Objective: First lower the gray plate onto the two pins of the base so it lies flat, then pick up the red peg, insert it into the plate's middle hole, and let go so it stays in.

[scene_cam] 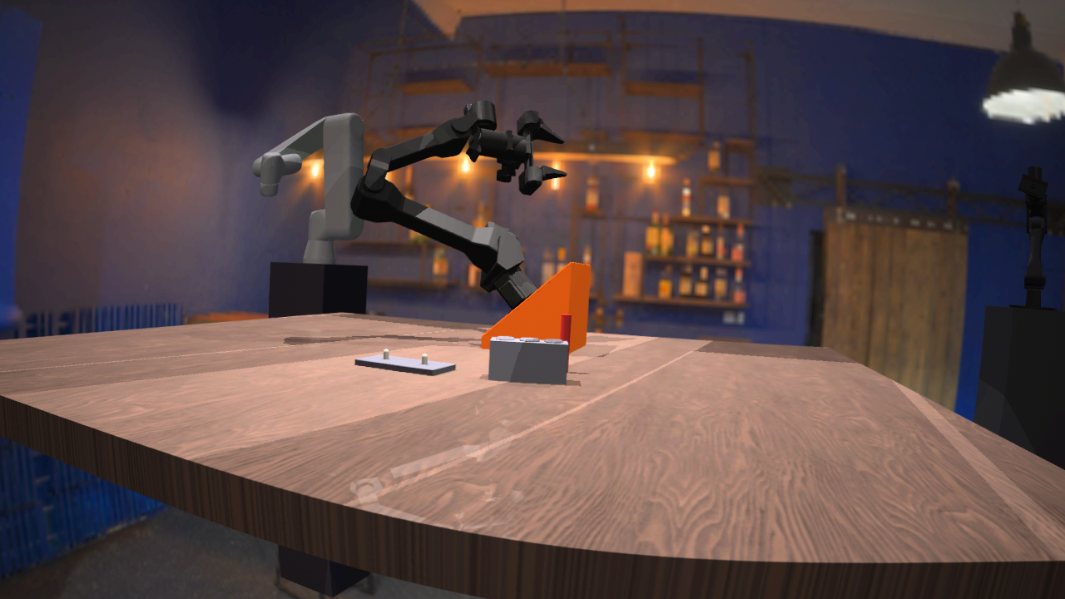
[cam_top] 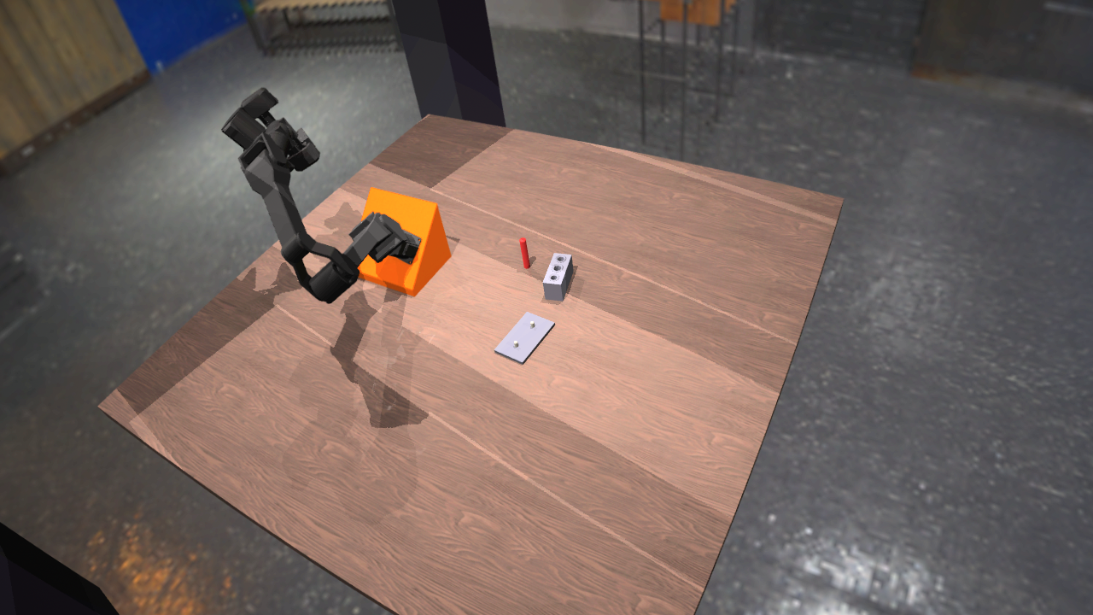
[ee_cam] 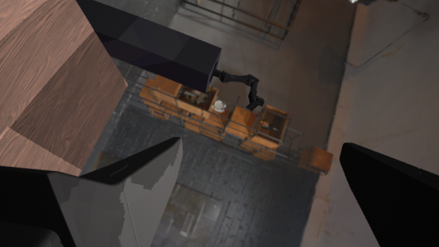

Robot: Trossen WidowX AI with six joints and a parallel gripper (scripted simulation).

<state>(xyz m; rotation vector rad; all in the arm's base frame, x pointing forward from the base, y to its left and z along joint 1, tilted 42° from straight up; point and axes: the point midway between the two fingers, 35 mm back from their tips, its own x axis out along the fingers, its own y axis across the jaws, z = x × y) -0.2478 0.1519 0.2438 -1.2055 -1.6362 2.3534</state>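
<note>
Now: the gray plate 570 mm ahead of my gripper tip, 350 mm below it and 150 mm to the left of it. The rest, counted from my gripper tip: red peg (470 mm ahead, 350 mm below, 170 mm to the left); base (590 mm ahead, 380 mm below, 10 mm to the right).
</note>
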